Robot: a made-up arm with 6 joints. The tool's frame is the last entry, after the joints. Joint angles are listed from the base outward. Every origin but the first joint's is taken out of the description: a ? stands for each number. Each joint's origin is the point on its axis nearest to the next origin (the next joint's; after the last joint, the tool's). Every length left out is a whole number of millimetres.
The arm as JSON. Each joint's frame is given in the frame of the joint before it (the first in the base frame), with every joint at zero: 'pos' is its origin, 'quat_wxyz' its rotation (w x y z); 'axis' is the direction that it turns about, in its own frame. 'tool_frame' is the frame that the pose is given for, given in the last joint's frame.
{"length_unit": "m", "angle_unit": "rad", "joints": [
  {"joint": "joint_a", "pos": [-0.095, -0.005, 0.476], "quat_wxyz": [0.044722, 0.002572, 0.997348, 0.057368], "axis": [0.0, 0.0, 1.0]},
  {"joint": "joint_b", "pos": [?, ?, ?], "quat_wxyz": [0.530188, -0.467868, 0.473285, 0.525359], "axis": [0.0, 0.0, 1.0]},
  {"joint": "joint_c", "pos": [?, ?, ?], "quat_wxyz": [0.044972, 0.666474, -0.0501, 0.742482], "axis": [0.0, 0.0, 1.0]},
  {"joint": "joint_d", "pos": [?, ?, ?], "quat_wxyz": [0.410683, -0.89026, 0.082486, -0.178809], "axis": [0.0, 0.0, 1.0]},
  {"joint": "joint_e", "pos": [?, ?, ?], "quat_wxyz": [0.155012, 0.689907, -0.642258, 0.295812], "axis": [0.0, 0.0, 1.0]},
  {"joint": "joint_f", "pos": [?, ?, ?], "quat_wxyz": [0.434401, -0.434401, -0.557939, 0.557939], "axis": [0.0, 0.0, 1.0]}
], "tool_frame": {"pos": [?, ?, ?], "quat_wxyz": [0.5, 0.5, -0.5, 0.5]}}
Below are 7 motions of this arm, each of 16 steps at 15 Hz.
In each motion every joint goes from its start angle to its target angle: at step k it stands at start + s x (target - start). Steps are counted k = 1, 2, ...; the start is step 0. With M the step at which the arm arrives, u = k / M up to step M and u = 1 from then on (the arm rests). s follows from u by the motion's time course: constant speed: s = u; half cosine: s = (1 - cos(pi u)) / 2; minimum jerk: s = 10 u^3 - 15 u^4 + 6 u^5.
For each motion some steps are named. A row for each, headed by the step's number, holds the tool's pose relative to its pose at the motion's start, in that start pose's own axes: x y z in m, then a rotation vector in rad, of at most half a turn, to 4 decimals.
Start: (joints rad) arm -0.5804 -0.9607 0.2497 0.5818 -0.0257 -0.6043
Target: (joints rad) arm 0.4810 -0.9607 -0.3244 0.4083 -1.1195 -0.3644
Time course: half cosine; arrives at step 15
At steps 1, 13, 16:
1: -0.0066 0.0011 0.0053 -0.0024 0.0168 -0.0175
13: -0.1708 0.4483 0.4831 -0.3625 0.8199 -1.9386
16: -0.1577 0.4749 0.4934 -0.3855 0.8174 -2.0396

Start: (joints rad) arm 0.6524 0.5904 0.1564 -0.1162 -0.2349 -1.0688
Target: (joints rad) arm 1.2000 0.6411 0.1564 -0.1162 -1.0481 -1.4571
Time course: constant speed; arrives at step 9
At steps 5, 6, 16:
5: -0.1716 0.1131 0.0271 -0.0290 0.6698 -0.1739
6: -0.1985 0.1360 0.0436 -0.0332 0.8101 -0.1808
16: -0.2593 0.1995 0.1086 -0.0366 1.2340 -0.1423

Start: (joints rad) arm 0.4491 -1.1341 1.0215 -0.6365 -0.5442 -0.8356
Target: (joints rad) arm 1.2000 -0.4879 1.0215 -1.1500 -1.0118 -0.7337
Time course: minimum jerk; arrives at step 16
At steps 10, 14, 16:
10: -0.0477 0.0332 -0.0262 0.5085 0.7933 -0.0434
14: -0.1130 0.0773 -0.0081 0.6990 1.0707 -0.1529
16: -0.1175 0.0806 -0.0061 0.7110 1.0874 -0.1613

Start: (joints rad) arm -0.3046 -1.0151 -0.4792 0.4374 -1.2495 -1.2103
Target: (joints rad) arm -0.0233 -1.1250 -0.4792 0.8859 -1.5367 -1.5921
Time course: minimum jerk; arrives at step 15
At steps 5, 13, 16:
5: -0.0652 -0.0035 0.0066 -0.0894 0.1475 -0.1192
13: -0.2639 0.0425 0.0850 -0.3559 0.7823 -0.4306
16: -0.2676 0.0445 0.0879 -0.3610 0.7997 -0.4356

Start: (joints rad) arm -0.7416 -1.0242 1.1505 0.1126 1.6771 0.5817
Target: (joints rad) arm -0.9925 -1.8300 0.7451 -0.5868 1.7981 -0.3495
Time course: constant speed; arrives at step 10
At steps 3, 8, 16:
3: 0.0312 0.0963 -0.0645 -0.5289 0.0921 0.0136
8: 0.0961 0.1930 -0.2244 -1.4208 0.3263 0.1337
16: 0.1227 0.2047 -0.2974 -1.7661 0.4532 0.2313

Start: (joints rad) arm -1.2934 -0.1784 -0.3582 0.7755 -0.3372 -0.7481
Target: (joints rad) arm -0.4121 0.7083 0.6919 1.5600 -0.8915 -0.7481
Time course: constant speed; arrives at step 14
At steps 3, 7, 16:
3: -0.0363 0.0307 0.1512 -0.3418 0.1397 -0.1402
7: -0.0388 0.1430 0.2923 -0.7644 0.2651 -0.2700
16: -0.0269 0.3648 0.3489 -1.3100 0.2995 -0.3139

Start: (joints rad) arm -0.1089 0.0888 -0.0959 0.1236 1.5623 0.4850
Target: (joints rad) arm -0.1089 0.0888 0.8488 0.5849 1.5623 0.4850
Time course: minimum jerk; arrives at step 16
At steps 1, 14, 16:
1: 0.0004 -0.0005 0.0006 0.0003 0.0016 0.0006
14: 0.3028 -0.1057 0.1311 -0.0126 0.7116 0.2209
16: 0.3084 -0.1055 0.1310 -0.0156 0.7230 0.2243

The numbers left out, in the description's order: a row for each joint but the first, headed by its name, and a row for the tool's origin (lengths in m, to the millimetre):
joint_b: 0.02 -0.121 0.0
joint_c: 0.113 -0.037 0.0
joint_d: -0.251 -0.142 0.0
joint_e: -0.041 -0.307 0.0
joint_f: 0.04 0.204 0.0
tool: -0.043 -0.008 0.0

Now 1 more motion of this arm.
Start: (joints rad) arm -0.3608 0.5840 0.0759 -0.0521 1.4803 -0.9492
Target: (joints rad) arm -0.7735 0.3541 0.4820 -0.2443 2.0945 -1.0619
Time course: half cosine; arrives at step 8
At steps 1, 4, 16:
1: 0.0071 -0.0107 -0.0061 -0.0142 -0.0407 0.0402
4: 0.1253 -0.1160 -0.0530 -0.1424 -0.5407 0.5352
16: 0.2771 -0.1598 -0.0478 -0.1725 -1.0957 1.0729

